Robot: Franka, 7 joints.
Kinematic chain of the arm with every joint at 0, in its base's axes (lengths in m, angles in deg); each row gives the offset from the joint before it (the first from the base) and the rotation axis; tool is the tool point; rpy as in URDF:
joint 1: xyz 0 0 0.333 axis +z
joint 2: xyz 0 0 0 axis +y
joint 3: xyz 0 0 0.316 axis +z
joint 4: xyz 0.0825 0 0 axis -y
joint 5: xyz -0.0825 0 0.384 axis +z
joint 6: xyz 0 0 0 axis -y
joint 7: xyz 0.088 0 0 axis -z
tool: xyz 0 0 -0.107 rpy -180 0 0
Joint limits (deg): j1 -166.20..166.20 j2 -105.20..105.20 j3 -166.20..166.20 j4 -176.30..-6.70 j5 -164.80..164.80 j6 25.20..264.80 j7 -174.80..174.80
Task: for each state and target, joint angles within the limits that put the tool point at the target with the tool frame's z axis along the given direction. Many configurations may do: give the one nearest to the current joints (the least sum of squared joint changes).
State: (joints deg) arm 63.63 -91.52 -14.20 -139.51 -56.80 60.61 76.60
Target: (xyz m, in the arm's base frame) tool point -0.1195 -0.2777 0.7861 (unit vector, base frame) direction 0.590 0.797 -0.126
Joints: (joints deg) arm 76.71 -103.79 10.37 -103.23 -19.28 78.58 76.60
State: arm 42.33 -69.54 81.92 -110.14 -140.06 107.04 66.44
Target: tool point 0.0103 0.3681 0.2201 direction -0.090 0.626 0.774
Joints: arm 10.03 -87.31 122.81 -155.88 -96.24 91.79 66.44
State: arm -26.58 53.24 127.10 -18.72 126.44 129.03 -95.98
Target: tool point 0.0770 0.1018 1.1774 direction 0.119 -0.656 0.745
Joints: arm -7.57 19.96 146.94 -31.93 139.26 119.88 -95.98
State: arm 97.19 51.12 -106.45 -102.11 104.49 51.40 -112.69
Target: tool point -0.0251 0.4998 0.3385 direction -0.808 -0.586 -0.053
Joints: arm 140.50 50.93 -77.10 -107.42 74.35 25.20 -112.69
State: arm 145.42 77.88 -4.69 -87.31 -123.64 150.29 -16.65
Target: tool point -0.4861 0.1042 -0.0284 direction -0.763 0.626 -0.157
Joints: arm 166.20 54.21 5.85 -122.14 -150.15 100.01 -16.65
